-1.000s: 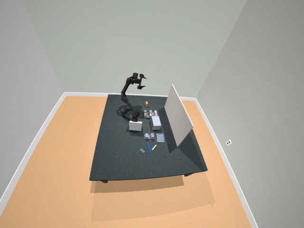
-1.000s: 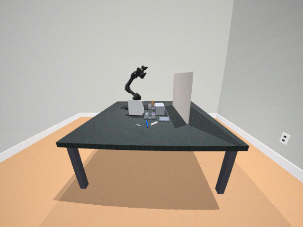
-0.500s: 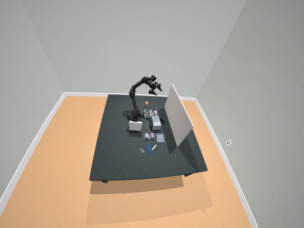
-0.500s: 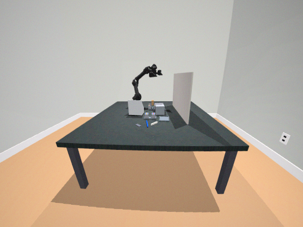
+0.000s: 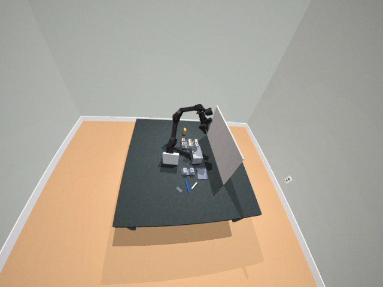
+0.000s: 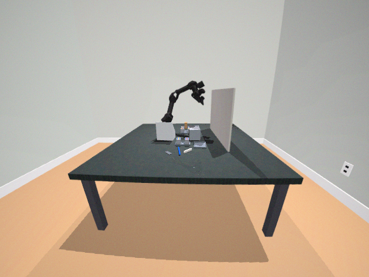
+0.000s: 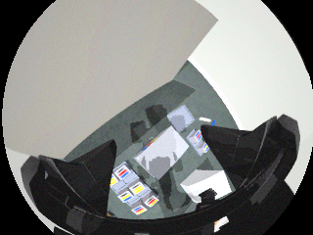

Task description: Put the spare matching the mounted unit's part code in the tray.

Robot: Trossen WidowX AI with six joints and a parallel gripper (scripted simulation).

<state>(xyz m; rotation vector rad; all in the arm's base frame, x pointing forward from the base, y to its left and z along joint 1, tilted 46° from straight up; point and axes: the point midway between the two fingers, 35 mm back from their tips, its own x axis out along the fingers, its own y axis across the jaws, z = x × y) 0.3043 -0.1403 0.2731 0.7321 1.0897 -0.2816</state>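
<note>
Right now the grey spare is 190 mm behind my gripper tip, 150 mm to the left of it and 270 mm below it. From my gripper tip the other things lie so: grey tray 30 mm behind, 280 mm to the right, 310 mm below; tall panel 160 mm ahead, 60 mm to the right, 90 mm below; orange block 150 mm behind, 310 mm to the left, 280 mm below.
</note>
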